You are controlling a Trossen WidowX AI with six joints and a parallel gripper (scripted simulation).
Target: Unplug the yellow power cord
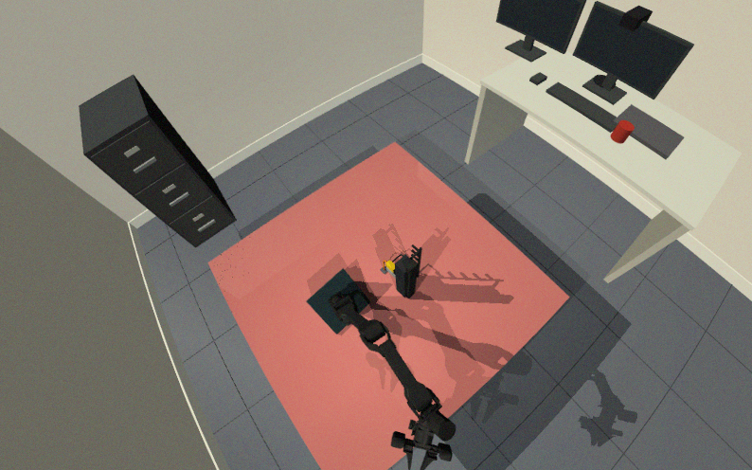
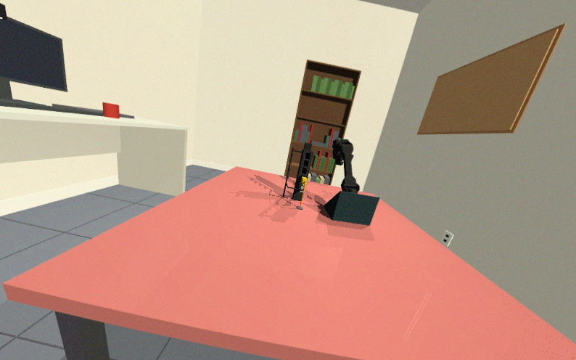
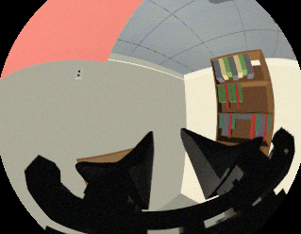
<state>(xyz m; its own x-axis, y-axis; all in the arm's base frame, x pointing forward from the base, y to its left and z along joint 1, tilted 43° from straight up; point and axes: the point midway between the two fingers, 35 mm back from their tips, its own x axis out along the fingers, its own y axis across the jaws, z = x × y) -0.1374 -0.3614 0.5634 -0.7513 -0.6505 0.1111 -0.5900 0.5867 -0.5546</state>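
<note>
Right now the yellow plug is 61 cm to the left of my gripper tip, 43 cm ahead of it and 11 cm below it.
</note>
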